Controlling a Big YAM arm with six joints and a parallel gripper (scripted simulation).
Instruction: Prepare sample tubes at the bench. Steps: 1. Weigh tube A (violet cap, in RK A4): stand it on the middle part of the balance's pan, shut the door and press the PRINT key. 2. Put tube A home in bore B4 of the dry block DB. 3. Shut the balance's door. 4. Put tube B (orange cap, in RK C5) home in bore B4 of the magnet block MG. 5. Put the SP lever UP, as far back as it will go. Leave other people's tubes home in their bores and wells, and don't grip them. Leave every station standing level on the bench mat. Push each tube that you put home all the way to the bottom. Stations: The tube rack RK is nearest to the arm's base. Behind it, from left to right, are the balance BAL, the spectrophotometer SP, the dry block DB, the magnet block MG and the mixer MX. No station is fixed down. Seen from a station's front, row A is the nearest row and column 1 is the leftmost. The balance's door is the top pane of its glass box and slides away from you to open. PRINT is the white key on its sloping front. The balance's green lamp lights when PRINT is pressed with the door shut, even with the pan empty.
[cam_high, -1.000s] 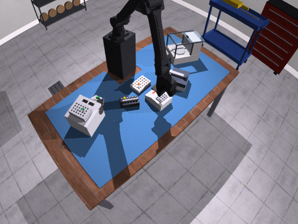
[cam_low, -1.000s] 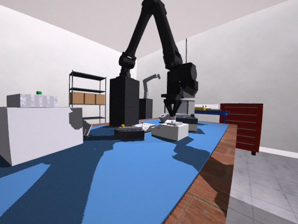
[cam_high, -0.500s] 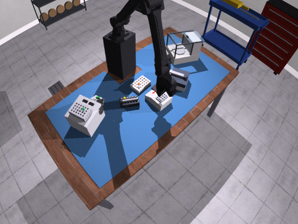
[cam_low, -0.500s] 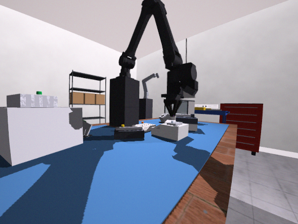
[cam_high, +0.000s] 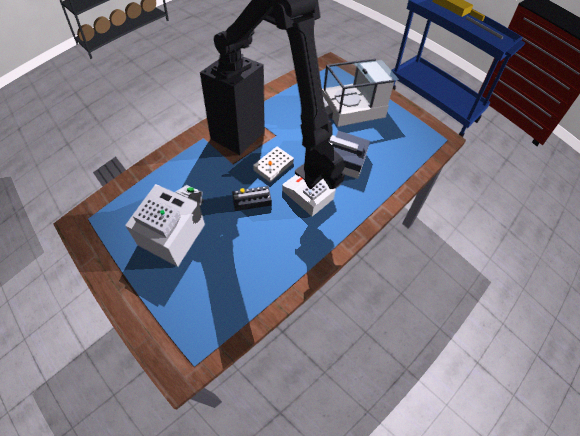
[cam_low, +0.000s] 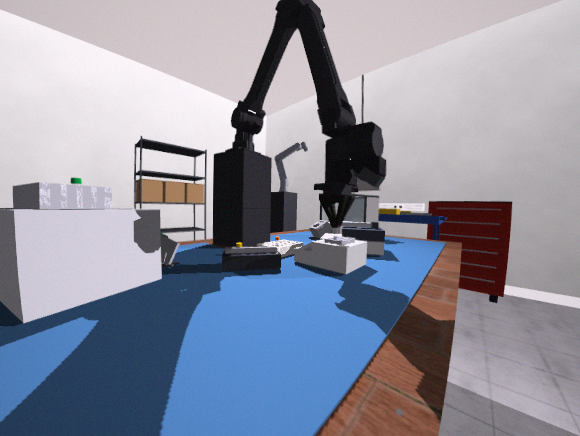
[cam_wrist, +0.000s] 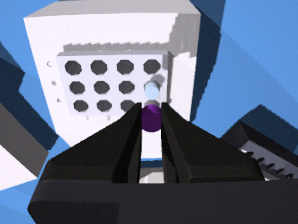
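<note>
Now: hand 8 cm above the dry block, 3 cm to the right of it and 3 cm past it. From my hand the other things lie so: magnet block MG 15 cm behind, 13 cm to the right, 9 cm below; then tube rack RK 21 cm behind, 9 cm below, 3 cm to the left; then violet-capped tube 2 cm below.
</note>
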